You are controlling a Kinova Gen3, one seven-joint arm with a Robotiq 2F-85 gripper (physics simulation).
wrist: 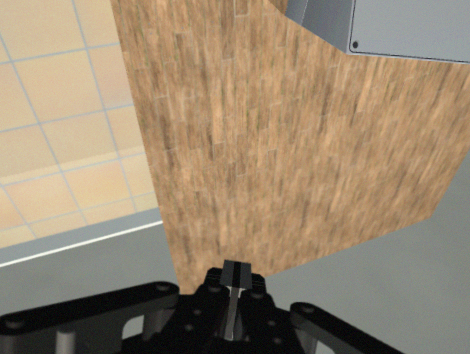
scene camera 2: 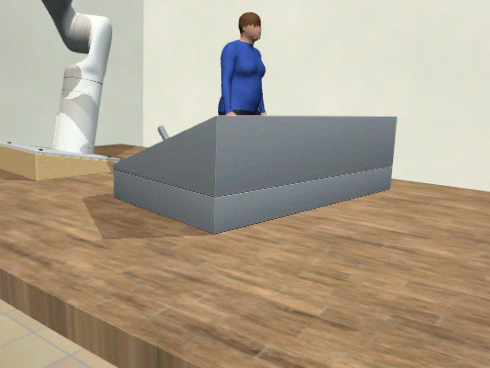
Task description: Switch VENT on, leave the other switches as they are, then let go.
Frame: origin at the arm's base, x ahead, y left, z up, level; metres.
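Where they show: gripper, between the fingertips: (wrist: 234,279); arm's base, origin of its link: (scene camera 2: 74,151).
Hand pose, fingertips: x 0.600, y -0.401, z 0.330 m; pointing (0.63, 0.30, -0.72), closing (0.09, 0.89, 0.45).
Observation:
Things, the pixels of their centre, and the offset from my fingertips. Level surfaces: height alone.
- grey sloped console box, middle of its body: (scene camera 2: 270,163) dx -0.090, dy +0.479, dz -0.310 m
- grey switch lever, middle of its body: (scene camera 2: 165,137) dx -0.203, dy +0.316, dz -0.261 m
- wooden table, height of its surface: dz -0.368 m
A grey sloped console box (scene camera 2: 300,150) (wrist: 410,30) stands on the wooden table; scene camera 2 sees it from behind, and the wrist view shows a corner of its panel at the top right. One grey switch lever (scene camera 2: 163,132) sticks up past the sloped edge in the scene view. The switch labels, VENT among them, do not show, so which switch the lever belongs to cannot be told. My gripper (wrist: 234,279) is shut with nothing between its fingertips, apart from the console. It is out of frame in the scene view.
The wooden table (scene camera 2: 300,280) (wrist: 280,165) carries the console. The robot arm (scene camera 2: 80,110) rises from a base plate on a light wooden block (scene camera 2: 60,167) at the left. A person in a blue top (scene camera 2: 243,75) stands behind the console. Tiled floor (wrist: 60,115) lies beyond the table's edge.

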